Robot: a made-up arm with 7 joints.
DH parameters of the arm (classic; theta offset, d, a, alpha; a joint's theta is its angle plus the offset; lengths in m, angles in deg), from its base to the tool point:
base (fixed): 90 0.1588 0 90
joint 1: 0 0.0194 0.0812 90
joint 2: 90 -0.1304 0.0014 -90
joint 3: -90 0.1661 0.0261 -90
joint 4: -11.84 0 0.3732 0
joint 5: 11.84 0.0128 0.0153 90
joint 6: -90 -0.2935 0.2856 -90
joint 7: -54.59 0 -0.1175 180
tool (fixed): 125.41 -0.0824 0 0
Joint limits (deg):
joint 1: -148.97..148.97
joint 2: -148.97..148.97
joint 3: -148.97..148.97
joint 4: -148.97..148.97
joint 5: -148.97..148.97
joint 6: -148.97..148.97
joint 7: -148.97..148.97
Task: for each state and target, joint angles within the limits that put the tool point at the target. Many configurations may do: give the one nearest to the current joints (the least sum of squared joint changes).
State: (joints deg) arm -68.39 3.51 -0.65 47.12 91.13 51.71 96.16
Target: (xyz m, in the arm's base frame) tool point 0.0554 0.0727 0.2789
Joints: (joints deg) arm -35.61 3.33 6.20 68.90 104.18 72.81 69.44
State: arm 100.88 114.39 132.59 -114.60 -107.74 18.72 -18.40
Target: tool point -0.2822 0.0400 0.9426
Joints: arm 117.97 114.17 126.53 -118.67 -117.99 22.38 -13.60
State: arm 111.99 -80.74 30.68 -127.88 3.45 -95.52 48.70
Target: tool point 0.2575 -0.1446 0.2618
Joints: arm 116.93 -99.50 35.52 -125.31 35.37 -112.11 48.06
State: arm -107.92 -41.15 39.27 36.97 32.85 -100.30 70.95
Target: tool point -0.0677 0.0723 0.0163
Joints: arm -106.01 -41.22 36.25 50.20 6.81 -97.25 59.00
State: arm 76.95 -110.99 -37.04 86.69 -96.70 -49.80 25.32
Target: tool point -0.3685 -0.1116 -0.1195
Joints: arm 75.92 -110.22 -27.90 76.76 -89.61 -53.58 44.27
